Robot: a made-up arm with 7 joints. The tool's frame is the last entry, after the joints.
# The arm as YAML. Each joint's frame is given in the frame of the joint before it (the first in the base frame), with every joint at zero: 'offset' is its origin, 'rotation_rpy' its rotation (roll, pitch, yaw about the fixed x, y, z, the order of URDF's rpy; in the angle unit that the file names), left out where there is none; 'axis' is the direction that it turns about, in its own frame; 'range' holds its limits. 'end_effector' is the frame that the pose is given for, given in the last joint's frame.
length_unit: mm
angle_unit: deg
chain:
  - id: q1
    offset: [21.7, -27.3, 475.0]
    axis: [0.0, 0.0, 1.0]
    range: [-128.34, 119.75]
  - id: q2
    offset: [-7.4, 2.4, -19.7]
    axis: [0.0, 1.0, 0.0]
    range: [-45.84, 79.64]
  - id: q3
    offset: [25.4, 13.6, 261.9]
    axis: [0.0, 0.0, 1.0]
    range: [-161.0, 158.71]
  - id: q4
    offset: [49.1, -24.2, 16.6]
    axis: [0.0, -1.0, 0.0]
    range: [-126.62, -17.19]
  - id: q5
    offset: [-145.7, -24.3, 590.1]
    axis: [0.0, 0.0, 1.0]
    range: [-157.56, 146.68]
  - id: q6
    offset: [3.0, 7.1, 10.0]
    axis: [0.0, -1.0, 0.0]
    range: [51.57, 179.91]
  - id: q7
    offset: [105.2, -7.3, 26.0]
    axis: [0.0, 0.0, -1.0]
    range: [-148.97, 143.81]
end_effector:
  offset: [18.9, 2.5, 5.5]
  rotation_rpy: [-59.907, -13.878, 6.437]
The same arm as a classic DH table. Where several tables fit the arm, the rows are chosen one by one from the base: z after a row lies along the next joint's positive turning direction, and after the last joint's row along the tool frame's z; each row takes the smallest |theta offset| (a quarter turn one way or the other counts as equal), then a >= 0, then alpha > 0; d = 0 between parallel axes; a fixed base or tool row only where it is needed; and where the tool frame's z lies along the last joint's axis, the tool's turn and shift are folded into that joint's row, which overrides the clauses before.
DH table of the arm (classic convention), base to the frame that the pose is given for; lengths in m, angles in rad. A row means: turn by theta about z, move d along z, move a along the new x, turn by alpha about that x. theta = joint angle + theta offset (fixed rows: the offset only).
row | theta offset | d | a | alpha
base (fixed) | -0.8992 | 0 | 0.0349 | 0
q1 | 0.8992 | 0.4553 | -0.0074 | -1.5708
q2 | 0 | 0.016 | 0.0254 | 1.5708
q3 | 0 | 0.2785 | 0.0491 | 1.5708
q4 | 0 | 0.0485 | -0.1457 | -1.5708
q5 | 0 | 0.6001 | 0.003 | 1.5708
q6 | 0 | 0.0002 | 0.1052 | 1.5708
q7 | -0.2505 | -0.0328 | 0.0189 | 2.0792
tool (fixed) | -0.2782 | -0.0026 | 0 | 0
Joint limits (rad, base to tool): -2.24..2.09 -0.8001..1.39 -2.81..2.77 -2.2099..-0.3 -2.7499..2.56 0.9001..3.14 -2.6..2.51

